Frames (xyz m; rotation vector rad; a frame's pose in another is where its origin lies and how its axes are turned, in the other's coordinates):
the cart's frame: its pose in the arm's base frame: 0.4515 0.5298 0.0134 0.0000 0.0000 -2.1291
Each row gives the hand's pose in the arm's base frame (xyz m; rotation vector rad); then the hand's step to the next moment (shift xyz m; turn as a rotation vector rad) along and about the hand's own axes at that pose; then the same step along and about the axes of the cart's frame.
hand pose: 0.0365 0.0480 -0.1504 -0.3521 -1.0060 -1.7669
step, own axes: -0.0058 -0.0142 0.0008 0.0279 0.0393 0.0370
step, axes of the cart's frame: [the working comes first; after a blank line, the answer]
step, axes of the arm's base frame: -0.0101 0.0060 -0.0099 0.0145 0.0059 0.0587

0.0003 -0.0118 -0.0099 -0.0127 0.0092 0.0587
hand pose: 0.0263 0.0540 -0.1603 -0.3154 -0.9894 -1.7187
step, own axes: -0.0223 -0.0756 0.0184 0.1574 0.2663 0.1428
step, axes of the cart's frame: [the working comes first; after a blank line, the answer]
step, axes of the arm's base frame: -0.0630 0.0344 -0.0375 0.1383 -0.0194 0.3108

0.0042 -0.0716 -0.0375 -0.0568 0.1276 0.3108
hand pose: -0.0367 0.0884 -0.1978 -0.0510 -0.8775 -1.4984
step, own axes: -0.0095 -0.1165 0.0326 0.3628 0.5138 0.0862
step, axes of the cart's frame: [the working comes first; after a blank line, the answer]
step, axes of the arm's base frame: -0.1148 0.0101 -0.0379 0.3458 -0.1884 0.4980

0.0523 -0.1027 -0.0379 -0.0234 0.3931 0.4980
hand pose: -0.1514 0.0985 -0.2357 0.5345 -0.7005 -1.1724
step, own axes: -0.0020 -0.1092 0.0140 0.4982 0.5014 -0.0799
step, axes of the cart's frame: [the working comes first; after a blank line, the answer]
step, axes of the arm's base frame: -0.0805 -0.0321 -0.0679 0.4904 -0.3175 0.4058

0.0699 -0.0513 -0.0679 0.0096 0.5841 0.4058
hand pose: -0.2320 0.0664 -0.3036 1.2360 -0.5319 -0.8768
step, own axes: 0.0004 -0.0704 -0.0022 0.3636 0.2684 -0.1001
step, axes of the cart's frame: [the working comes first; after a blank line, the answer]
step, axes of the arm's base frame: -0.0179 -0.0046 -0.0680 0.3624 -0.2151 0.1915

0.0134 -0.0128 -0.0680 -0.0096 0.4213 0.1915
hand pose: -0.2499 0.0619 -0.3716 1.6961 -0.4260 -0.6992
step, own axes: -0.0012 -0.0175 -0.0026 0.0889 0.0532 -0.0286
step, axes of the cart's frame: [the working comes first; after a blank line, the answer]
step, axes of the arm's base frame: -0.0007 0.0069 -0.0163 0.0902 -0.0465 0.0353

-0.0055 -0.0043 -0.0163 -0.0083 0.1012 0.0353
